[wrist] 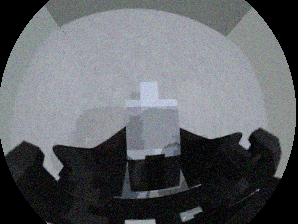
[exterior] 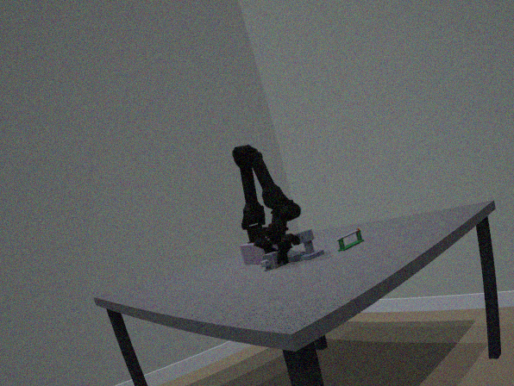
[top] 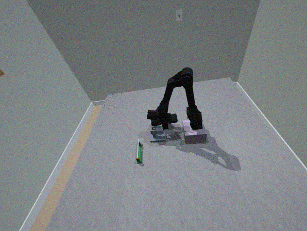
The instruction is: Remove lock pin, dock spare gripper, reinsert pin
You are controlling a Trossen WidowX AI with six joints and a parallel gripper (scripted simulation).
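My gripper tip is now 120 mm to the right of the socket, 70 mm short of it and 40 mm below it. Also, from my gripper tip: green cradle 230 mm to the left, 200 mm ahead, 10 mm above; spare gripper 10 mm above.
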